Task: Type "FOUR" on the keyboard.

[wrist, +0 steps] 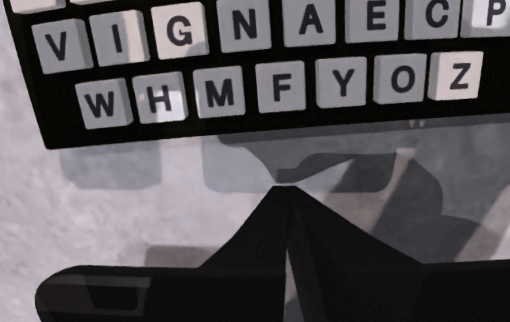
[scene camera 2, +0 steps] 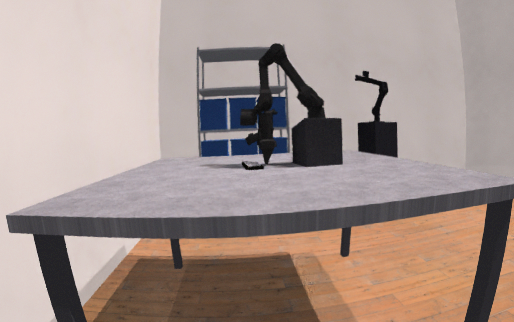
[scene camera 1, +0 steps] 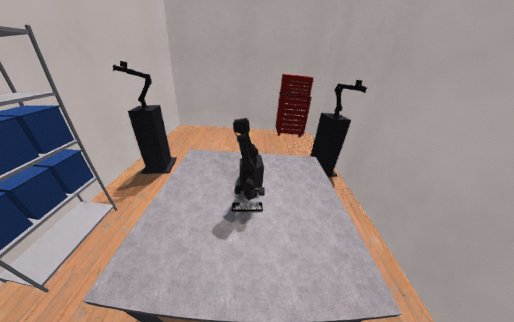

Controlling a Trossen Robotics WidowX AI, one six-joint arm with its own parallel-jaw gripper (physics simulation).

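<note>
A black keyboard with pale keys lies on the table. In the wrist view its nearest row reads W, H, M, F, Y, O, Z. The row above reads V, I, G, N, A, E, C, P; keys U and R do not show there. My gripper is shut and empty, pointing down. Its tips are off the keyboard's near edge, below the F key in the wrist view and low over the table. In scene camera 1 the arm partly hides the fingers.
The grey table carries the arm's black base block. Beyond the table stand two black pedestals with arms, a red drawer cabinet and a shelf rack with blue bins.
</note>
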